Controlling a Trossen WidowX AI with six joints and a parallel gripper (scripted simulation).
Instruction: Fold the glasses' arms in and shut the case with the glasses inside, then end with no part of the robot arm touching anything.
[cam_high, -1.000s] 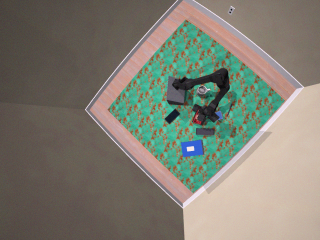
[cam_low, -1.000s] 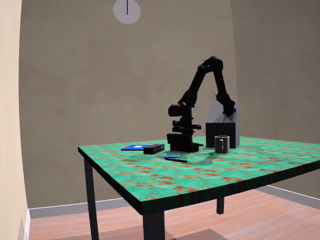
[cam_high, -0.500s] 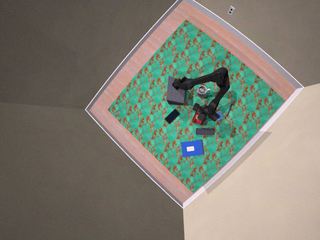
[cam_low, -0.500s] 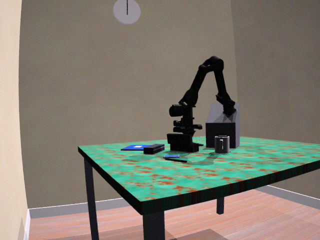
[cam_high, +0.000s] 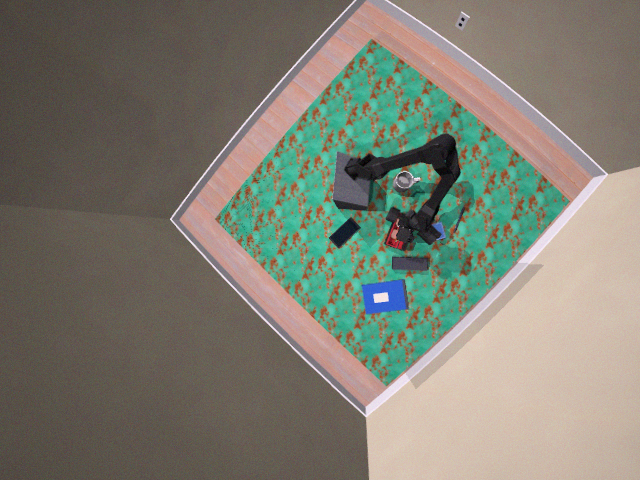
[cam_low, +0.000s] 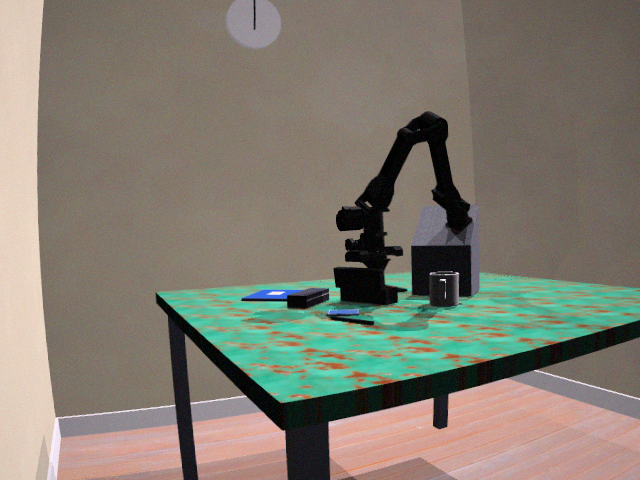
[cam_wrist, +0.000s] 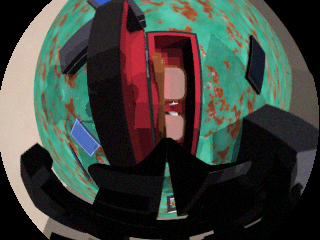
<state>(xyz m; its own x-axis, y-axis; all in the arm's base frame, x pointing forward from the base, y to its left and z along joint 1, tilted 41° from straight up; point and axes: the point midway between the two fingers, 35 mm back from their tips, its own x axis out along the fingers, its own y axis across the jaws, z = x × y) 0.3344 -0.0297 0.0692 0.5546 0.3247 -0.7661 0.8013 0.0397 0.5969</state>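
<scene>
My hand is 4 cm short of the glasses case lid, 3 cm to the left of it and 2 cm above it. The rest, counted from my hand: black glasses case: 4 cm below, 3 cm to the right, 2 cm ahead; small blue card: 15 cm ahead, 9 cm to the left, 9 cm below; glasses: 6 cm below, 3 cm to the right, 1 cm ahead.
</scene>
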